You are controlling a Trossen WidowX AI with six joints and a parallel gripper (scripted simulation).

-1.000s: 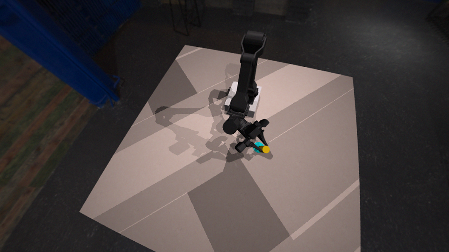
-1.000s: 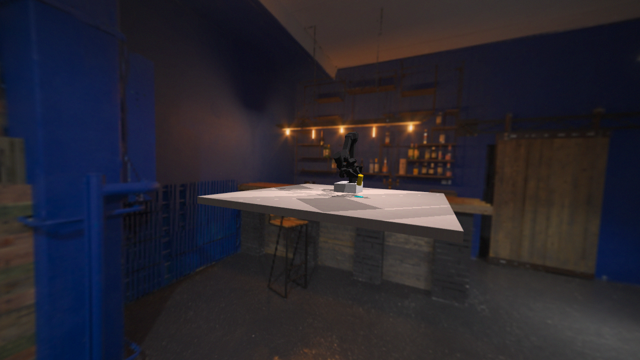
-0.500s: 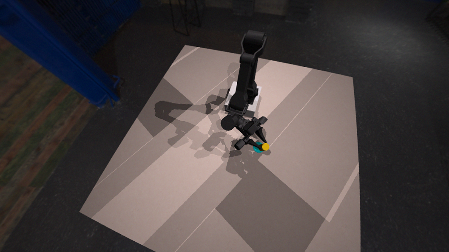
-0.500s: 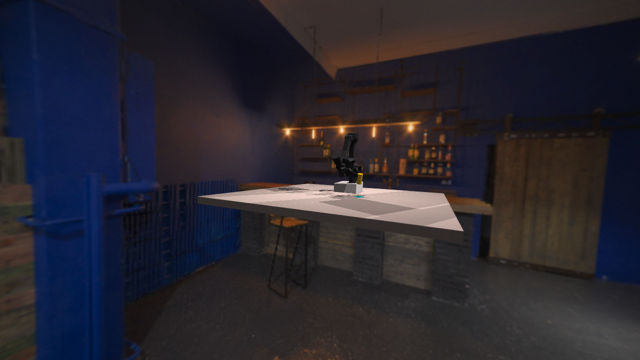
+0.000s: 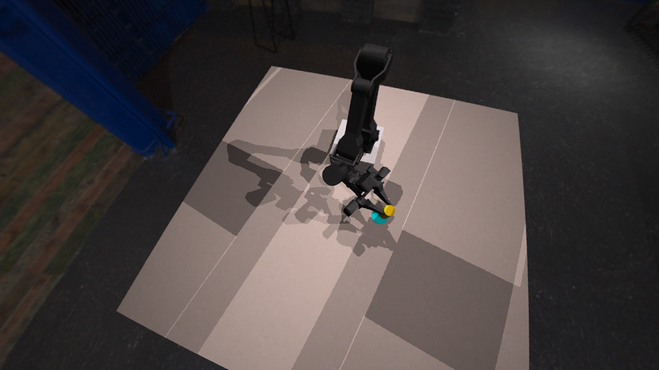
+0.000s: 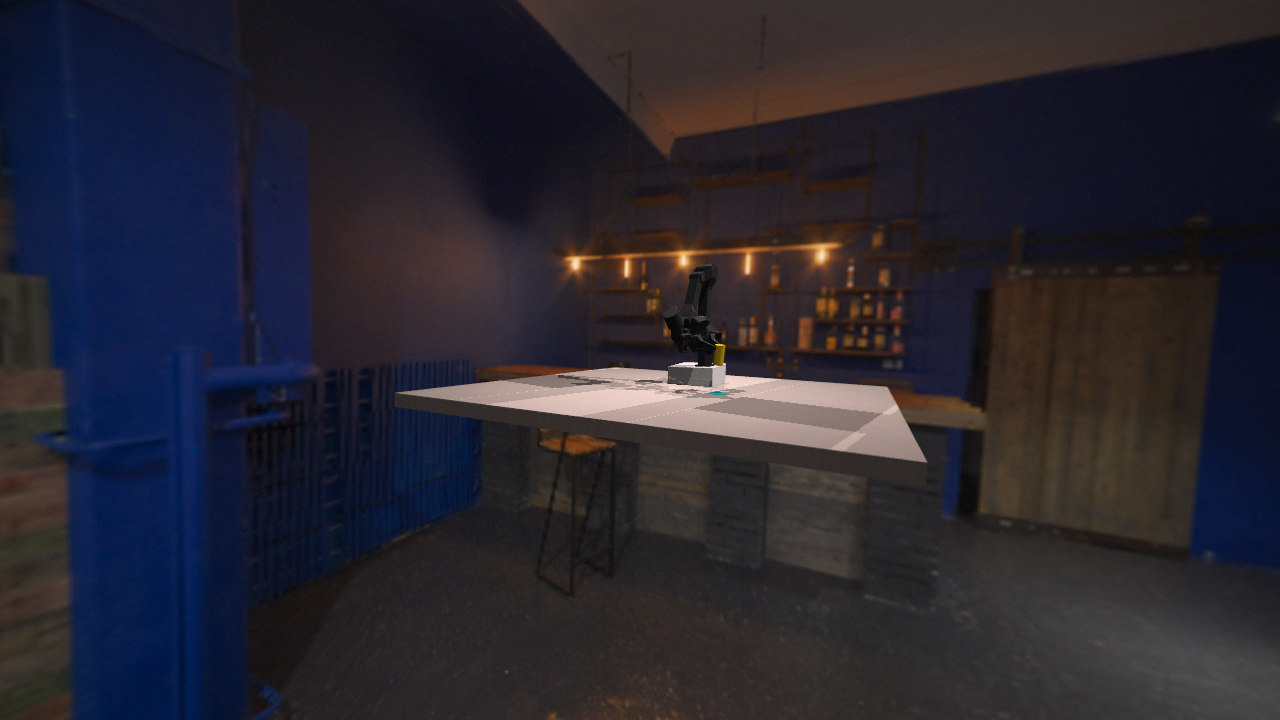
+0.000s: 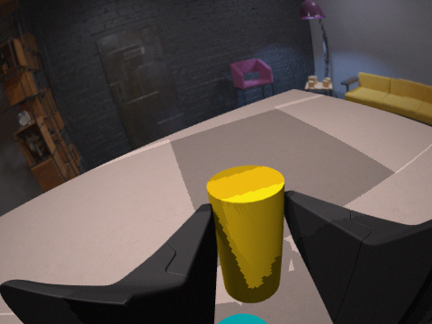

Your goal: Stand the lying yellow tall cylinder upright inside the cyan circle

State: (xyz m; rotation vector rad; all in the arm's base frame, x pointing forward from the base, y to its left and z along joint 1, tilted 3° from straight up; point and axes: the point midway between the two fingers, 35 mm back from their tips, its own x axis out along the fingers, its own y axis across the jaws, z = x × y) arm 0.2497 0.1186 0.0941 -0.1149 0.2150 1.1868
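My gripper tip is now 3 cm past the cyan circle, 1 cm to the left of it and 15 cm above it. From my gripper tip the other things lie so: yellow tall cylinder: 2 cm below.
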